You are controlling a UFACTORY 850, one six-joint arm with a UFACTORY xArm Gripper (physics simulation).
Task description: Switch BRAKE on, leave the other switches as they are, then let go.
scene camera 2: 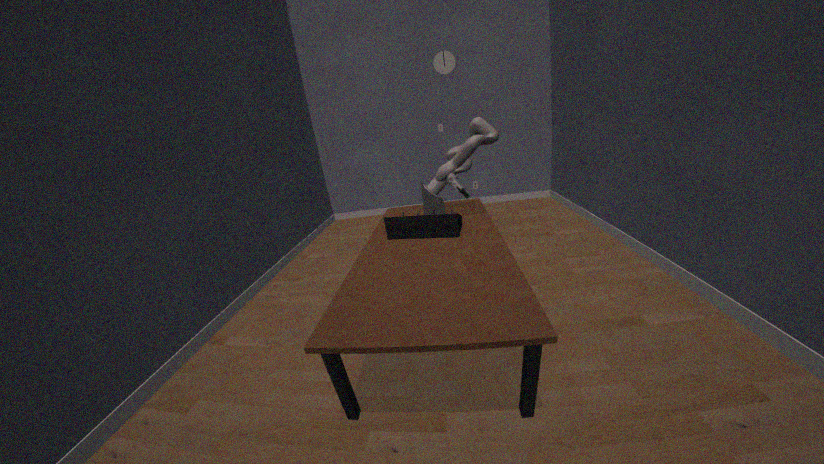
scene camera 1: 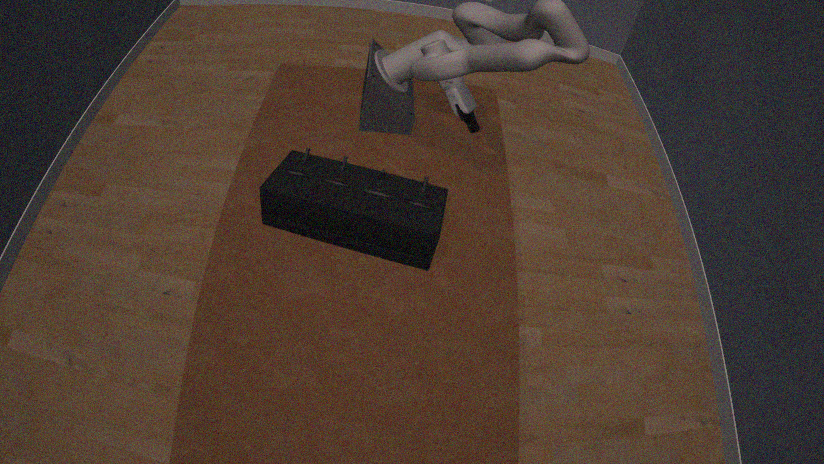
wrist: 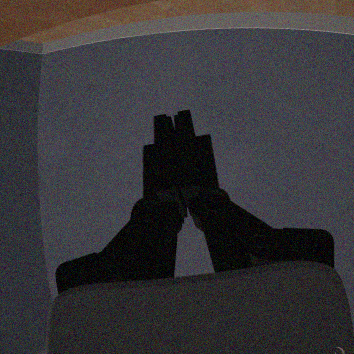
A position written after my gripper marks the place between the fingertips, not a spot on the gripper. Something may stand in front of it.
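There is a black switch box [scene camera 1: 393,219] that I can see. I can also see my gripper [scene camera 1: 475,131], and the wrist view shows that same gripper [wrist: 177,131] as well.
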